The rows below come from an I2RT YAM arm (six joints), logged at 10 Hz.
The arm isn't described. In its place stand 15 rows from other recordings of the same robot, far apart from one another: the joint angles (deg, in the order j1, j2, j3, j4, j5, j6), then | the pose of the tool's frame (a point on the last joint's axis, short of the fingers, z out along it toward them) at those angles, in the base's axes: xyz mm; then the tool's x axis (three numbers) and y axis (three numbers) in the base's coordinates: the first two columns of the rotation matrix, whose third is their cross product.
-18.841 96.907 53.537 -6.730 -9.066 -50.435 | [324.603, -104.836, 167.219, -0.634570, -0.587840, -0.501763, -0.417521, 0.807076, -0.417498]
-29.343 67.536 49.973 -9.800 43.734 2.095 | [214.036, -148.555, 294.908, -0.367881, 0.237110, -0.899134, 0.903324, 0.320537, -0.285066]
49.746 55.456 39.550 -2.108 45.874 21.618 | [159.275, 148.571, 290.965, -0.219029, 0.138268, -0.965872, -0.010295, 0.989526, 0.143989]
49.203 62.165 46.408 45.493 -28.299 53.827 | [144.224, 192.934, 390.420, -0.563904, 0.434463, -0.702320, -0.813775, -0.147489, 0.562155]
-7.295 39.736 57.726 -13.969 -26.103 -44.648 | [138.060, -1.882, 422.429, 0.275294, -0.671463, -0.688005, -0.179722, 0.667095, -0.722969]
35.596 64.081 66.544 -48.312 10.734 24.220 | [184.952, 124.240, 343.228, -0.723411, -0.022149, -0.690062, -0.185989, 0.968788, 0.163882]
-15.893 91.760 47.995 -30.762 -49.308 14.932 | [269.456, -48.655, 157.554, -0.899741, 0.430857, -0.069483, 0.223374, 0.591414, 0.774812]
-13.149 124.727 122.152 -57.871 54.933 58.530 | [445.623, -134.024, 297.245, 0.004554, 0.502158, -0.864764, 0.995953, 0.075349, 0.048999]
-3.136 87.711 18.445 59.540 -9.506 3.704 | [259.782, -8.345, 150.968, -0.175346, 0.073417, -0.981766, -0.097454, 0.991024, 0.091515]
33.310 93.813 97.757 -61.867 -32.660 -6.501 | [267.794, 198.964, 365.528, -0.624111, -0.524178, -0.579416, -0.777504, 0.489994, 0.394200]
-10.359 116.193 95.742 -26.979 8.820 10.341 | [452.414, -88.248, 240.601, -0.662468, 0.301418, -0.685772, 0.405224, 0.914159, 0.010348]
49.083 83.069 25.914 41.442 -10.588 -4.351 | [176.057, 213.112, 172.763, -0.111724, -0.242760, -0.963631, -0.869625, 0.493157, -0.023413]
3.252 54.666 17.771 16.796 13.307 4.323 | [201.441, 3.239, 192.435, -0.330008, 0.054723, -0.942391, 0.186004, 0.982516, -0.008082]
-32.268 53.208 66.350 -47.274 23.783 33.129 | [140.347, -105.593, 379.249, 0.023941, 0.576343, -0.816857, 0.904795, 0.335013, 0.262891]
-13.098 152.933 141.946 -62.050 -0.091 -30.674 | [524.995, -122.093, 141.005, -0.916641, -0.310503, -0.251708, -0.280741, 0.948377, -0.147533]
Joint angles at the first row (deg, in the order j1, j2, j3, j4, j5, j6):
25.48 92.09 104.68 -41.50 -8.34 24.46
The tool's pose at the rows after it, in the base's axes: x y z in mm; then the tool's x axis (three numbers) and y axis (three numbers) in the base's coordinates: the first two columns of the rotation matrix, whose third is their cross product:
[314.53, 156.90, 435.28, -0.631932, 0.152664, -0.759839, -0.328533, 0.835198, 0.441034]
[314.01, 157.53, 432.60, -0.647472, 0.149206, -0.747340, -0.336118, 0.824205, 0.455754]
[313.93, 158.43, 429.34, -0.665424, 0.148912, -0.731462, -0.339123, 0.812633, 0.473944]
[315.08, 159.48, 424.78, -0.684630, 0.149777, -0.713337, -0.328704, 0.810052, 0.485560]
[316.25, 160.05, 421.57, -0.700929, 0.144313, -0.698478, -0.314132, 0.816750, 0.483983]
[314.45, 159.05, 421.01, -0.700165, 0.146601, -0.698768, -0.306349, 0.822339, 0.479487]
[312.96, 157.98, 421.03, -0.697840, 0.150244, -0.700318, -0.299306, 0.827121, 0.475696]
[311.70, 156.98, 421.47, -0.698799, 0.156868, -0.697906, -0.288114, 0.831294, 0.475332]
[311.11, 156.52, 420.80, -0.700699, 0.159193, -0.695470, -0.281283, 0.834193, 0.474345]
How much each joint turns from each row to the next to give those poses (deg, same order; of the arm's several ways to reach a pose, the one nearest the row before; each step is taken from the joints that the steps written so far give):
0.02 -0.03 -0.31 0.17 -1.72 0.14
-0.01 -0.10 -0.57 -0.07 -1.41 0.34
0.00 0.00 -0.59 -0.04 -1.38 0.63
0.02 0.29 -0.39 -0.42 -0.53 0.66
0.02 0.54 0.36 -1.31 0.19 0.13
0.04 -0.46 -0.54 -0.09 0.62 0.07
0.01 -0.40 -0.40 -0.01 0.59 0.09
-0.01 -0.25 -0.07 -0.35 0.54 0.36
0.01 -0.13 -0.21 -0.17 0.30 0.16

